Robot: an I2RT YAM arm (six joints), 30 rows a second.
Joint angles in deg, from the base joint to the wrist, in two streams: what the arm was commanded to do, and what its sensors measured. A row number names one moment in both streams.
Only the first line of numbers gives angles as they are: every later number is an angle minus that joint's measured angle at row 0.
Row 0, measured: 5.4, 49.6, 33.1, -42.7, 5.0, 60.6
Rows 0 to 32, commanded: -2.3, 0.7, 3.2, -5.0, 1.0, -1.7; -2.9, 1.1, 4.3, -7.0, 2.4, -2.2; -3.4, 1.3, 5.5, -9.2, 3.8, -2.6; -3.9, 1.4, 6.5, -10.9, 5.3, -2.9; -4.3, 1.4, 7.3, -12.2, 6.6, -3.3; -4.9, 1.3, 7.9, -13.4, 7.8, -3.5; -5.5, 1.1, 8.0, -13.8, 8.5, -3.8; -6.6, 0.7, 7.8, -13.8, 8.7, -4.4; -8.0, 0.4, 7.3, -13.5, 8.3, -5.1; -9.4, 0.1, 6.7, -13.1, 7.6, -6.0; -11.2, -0.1, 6.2, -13.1, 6.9, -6.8; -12.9, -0.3, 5.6, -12.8, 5.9, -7.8; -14.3, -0.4, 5.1, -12.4, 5.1, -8.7; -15.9, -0.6, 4.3, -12.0, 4.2, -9.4; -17.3, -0.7, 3.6, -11.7, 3.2, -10.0; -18.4, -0.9, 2.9, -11.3, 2.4, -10.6; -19.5, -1.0, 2.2, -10.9, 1.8, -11.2; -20.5, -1.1, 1.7, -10.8, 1.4, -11.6; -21.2, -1.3, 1.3, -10.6, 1.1, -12.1; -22.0, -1.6, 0.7, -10.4, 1.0, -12.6; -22.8, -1.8, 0.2, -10.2, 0.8, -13.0; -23.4, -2.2, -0.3, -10.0, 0.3, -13.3; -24.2, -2.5, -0.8, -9.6, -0.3, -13.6; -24.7, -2.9, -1.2, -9.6, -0.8, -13.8; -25.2, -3.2, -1.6, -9.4, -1.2, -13.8; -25.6, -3.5, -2.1, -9.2, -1.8, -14.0; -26.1, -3.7, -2.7, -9.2, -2.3, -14.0; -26.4, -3.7, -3.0, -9.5, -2.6, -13.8; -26.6, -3.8, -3.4, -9.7, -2.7, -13.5; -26.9, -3.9, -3.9, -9.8, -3.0, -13.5; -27.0, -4.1, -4.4, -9.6, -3.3, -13.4; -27.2, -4.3, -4.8, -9.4, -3.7, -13.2; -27.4, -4.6, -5.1, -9.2, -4.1, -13.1
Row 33, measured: -26.7, -3.7, -4.0, -10.1, -2.6, -12.9
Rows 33 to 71, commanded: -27.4, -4.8, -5.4, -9.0, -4.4, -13.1; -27.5, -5.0, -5.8, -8.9, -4.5, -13.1; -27.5, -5.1, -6.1, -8.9, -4.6, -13.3; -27.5, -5.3, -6.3, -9.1, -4.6, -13.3; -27.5, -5.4, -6.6, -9.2, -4.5, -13.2; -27.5, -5.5, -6.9, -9.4, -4.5, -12.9; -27.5, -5.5, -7.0, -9.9, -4.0, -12.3; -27.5, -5.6, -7.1, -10.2, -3.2, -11.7; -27.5, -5.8, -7.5, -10.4, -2.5, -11.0; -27.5, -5.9, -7.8, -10.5, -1.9, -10.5; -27.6, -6.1, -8.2, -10.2, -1.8, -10.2; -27.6, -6.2, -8.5, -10.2, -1.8, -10.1; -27.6, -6.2, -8.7, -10.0, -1.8, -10.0; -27.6, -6.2, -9.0, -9.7, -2.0, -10.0; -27.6, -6.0, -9.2, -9.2, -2.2, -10.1; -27.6, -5.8, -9.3, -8.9, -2.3, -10.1; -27.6, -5.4, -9.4, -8.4, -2.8, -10.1; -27.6, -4.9, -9.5, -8.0, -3.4, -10.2; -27.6, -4.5, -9.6, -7.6, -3.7, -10.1; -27.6, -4.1, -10.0, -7.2, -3.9, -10.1; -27.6, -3.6, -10.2, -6.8, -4.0, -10.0; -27.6, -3.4, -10.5, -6.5, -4.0, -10.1; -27.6, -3.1, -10.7, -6.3, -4.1, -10.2; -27.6, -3.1, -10.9, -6.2, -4.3, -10.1; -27.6, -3.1, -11.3, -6.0, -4.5, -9.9; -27.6, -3.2, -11.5, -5.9, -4.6, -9.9; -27.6, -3.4, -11.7, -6.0, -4.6, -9.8; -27.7, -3.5, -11.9, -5.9, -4.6, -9.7; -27.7, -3.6, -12.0, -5.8, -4.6, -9.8; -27.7, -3.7, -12.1, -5.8, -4.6, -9.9; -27.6, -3.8, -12.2, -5.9, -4.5, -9.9; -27.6, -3.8, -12.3, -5.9, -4.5, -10.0; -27.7, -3.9, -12.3, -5.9, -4.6, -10.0; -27.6, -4.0, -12.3, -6.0, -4.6, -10.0; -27.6, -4.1, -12.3, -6.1, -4.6, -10.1; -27.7, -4.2, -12.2, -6.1, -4.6, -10.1; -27.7, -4.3, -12.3, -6.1, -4.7, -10.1; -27.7, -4.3, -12.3, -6.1, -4.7, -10.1; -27.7, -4.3, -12.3, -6.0, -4.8, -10.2
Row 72, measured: -27.3, -4.0, -11.1, -7.0, -4.4, -10.3
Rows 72 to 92, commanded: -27.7, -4.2, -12.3, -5.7, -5.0, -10.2; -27.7, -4.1, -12.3, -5.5, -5.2, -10.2; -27.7, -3.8, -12.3, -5.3, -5.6, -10.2; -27.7, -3.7, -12.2, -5.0, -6.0, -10.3; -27.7, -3.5, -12.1, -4.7, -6.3, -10.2; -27.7, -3.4, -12.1, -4.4, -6.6, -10.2; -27.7, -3.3, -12.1, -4.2, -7.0, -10.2; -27.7, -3.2, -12.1, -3.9, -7.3, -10.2; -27.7, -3.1, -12.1, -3.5, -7.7, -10.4; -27.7, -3.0, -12.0, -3.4, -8.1, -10.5; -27.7, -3.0, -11.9, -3.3, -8.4, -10.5; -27.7, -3.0, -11.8, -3.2, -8.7, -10.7; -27.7, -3.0, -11.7, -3.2, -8.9, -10.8; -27.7, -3.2, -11.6, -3.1, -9.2, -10.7; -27.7, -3.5, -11.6, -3.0, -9.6, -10.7; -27.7, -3.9, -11.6, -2.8, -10.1, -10.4; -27.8, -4.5, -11.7, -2.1, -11.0, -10.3; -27.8, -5.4, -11.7, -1.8, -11.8, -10.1; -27.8, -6.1, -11.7, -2.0, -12.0, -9.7; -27.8, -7.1, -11.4, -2.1, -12.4, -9.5; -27.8, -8.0, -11.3, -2.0, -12.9, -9.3
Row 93, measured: -27.5, -5.9, -11.1, -4.8, -8.6, -10.2
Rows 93 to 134, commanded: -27.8, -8.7, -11.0, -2.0, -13.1, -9.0; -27.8, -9.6, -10.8, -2.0, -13.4, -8.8; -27.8, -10.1, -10.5, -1.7, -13.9, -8.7; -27.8, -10.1, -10.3, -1.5, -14.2, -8.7; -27.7, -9.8, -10.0, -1.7, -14.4, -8.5; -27.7, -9.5, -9.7, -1.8, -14.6, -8.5; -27.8, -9.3, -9.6, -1.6, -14.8, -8.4; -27.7, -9.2, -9.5, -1.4, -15.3, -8.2; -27.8, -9.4, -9.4, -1.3, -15.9, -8.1; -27.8, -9.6, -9.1, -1.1, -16.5, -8.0; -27.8, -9.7, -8.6, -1.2, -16.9, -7.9; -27.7, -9.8, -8.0, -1.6, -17.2, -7.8; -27.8, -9.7, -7.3, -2.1, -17.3, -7.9; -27.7, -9.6, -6.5, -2.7, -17.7, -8.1; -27.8, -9.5, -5.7, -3.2, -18.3, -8.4; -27.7, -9.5, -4.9, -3.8, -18.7, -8.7; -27.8, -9.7, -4.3, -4.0, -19.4, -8.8; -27.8, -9.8, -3.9, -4.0, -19.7, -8.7; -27.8, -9.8, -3.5, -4.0, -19.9, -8.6; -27.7, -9.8, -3.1, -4.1, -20.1, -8.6; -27.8, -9.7, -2.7, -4.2, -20.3, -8.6; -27.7, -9.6, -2.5, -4.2, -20.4, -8.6; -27.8, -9.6, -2.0, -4.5, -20.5, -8.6; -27.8, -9.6, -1.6, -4.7, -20.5, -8.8; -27.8, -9.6, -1.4, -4.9, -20.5, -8.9; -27.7, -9.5, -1.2, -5.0, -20.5, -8.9; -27.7, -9.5, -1.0, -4.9, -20.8, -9.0; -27.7, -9.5, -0.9, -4.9, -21.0, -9.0; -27.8, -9.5, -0.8, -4.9, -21.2, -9.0; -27.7, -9.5, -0.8, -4.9, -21.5, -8.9; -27.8, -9.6, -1.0, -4.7, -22.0, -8.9; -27.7, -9.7, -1.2, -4.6, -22.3, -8.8; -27.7, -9.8, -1.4, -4.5, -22.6, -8.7; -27.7, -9.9, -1.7, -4.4, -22.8, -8.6; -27.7, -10.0, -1.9, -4.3, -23.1, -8.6; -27.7, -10.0, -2.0, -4.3, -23.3, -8.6; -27.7, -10.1, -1.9, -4.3, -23.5, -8.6; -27.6, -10.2, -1.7, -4.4, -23.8, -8.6; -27.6, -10.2, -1.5, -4.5, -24.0, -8.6; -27.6, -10.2, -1.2, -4.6, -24.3, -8.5; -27.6, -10.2, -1.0, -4.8, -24.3, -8.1; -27.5, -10.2, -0.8, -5.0, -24.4, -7.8
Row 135, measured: -28.0, -9.7, -2.5, -10.9, -17.4, -8.7
